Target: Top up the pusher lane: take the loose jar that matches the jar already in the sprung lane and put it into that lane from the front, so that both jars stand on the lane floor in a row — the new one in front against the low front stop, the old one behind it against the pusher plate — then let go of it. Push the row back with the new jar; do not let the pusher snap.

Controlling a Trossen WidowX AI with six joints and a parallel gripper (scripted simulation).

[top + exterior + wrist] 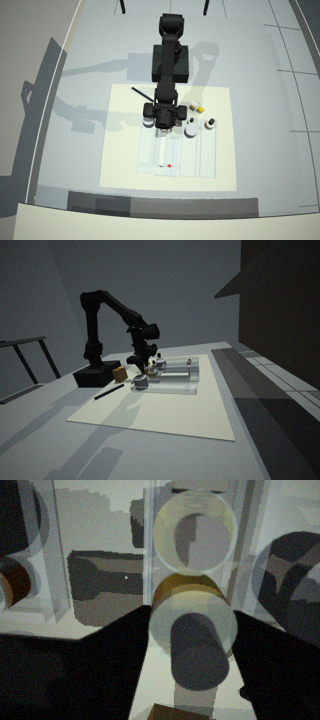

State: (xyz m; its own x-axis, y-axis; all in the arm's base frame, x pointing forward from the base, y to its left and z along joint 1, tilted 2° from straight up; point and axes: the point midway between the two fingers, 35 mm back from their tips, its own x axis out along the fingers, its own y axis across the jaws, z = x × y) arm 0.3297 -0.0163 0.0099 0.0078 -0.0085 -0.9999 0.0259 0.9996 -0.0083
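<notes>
My gripper tip is 16 cm past the cardboard box and 2 cm above it. Also, from my gripper tip: black rod (14 cm behind, 12 cm to the right, 5 cm below); red dot (23 cm ahead, 3 cm to the left, 2 cm above); sprung lane (15 cm ahead, 3 cm below, 2 cm to the left).
</notes>
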